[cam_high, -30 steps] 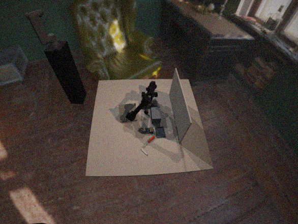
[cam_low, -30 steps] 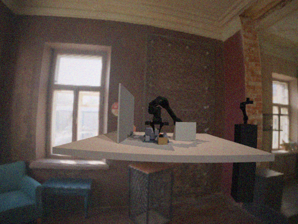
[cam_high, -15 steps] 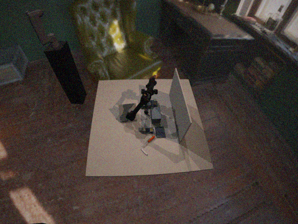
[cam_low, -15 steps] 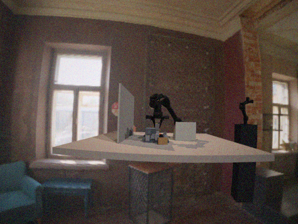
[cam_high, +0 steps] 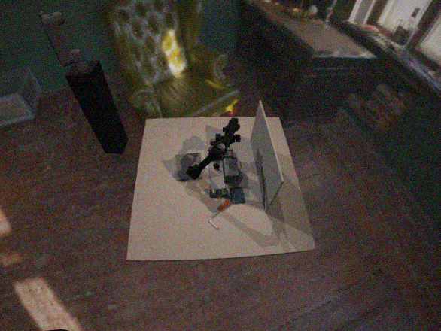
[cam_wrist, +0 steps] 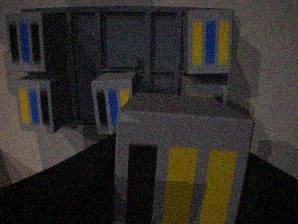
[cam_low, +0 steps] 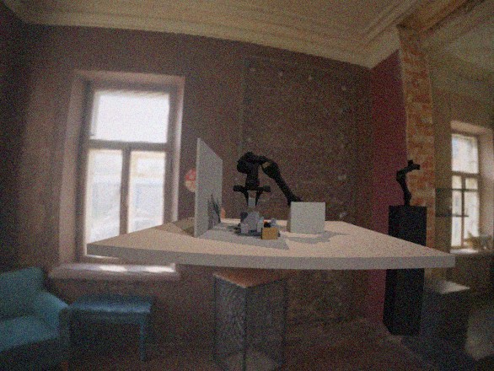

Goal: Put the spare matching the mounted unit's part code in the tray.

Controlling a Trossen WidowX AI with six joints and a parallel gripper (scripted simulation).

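Now: gripper tip 9 cm short of the square tray, 37 cm to the left of it and 14 cm above it. The rest, counted from my gripper tip: dark rack (4 cm behind, 1 cm to the left, 14 cm below); then cardboard box (10 cm behind, 12 cm to the left, 12 cm below); then grey spare block (3 cm above).
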